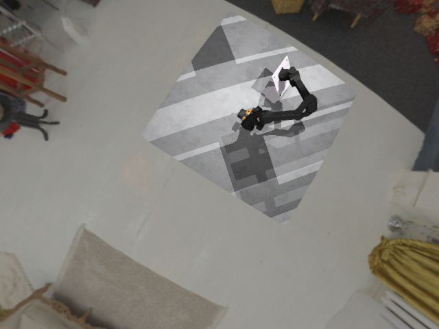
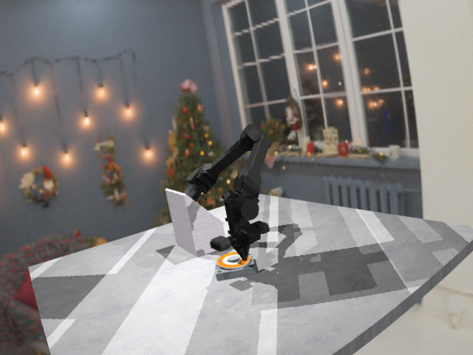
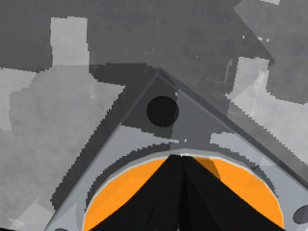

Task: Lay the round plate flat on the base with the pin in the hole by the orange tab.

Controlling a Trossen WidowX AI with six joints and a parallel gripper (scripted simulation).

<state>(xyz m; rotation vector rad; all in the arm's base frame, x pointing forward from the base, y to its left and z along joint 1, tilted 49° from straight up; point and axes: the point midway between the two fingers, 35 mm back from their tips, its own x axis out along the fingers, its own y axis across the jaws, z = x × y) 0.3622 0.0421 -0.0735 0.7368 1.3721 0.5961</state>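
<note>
The base is 50 mm behind my gripper tip, 10 mm to the right of it and 20 mm below it.
</note>
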